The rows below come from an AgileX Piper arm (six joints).
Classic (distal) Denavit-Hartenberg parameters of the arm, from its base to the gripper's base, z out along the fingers. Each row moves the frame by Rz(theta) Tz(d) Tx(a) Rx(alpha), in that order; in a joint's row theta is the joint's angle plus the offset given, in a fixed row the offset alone. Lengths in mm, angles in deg.
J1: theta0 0; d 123; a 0; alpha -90
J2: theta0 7.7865; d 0; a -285; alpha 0
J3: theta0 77.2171; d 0; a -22; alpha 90
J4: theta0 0; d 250.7; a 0; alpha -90
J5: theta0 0; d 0; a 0; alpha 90
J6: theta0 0; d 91; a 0; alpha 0
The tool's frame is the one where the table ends.
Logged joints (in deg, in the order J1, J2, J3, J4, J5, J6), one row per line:
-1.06 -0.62 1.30 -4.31 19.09 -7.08
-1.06 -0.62 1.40 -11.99 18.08 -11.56
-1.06 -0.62 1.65 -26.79 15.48 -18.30
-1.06 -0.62 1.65 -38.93 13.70 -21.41
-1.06 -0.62 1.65 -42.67 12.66 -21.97
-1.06 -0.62 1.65 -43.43 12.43 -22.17
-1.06 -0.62 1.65 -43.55 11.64 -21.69
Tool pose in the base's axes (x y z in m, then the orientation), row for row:
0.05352 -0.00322 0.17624 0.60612 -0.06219 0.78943 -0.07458
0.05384 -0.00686 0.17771 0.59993 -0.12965 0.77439 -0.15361
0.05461 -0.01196 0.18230 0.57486 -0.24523 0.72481 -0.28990
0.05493 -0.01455 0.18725 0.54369 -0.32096 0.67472 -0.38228
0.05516 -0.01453 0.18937 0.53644 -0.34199 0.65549 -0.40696
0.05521 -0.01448 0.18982 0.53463 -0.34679 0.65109 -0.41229
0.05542 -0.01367 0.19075 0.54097 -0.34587 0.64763 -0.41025
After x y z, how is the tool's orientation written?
As a quaternion, w x y z.
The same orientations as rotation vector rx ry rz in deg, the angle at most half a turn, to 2 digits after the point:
-8.24 104.59 -9.88
-17.22 102.86 -20.40
-32.91 97.28 -38.91
-43.65 91.75 -51.98
-46.65 89.41 -55.51
-47.34 88.88 -56.28
-47.09 88.17 -55.85

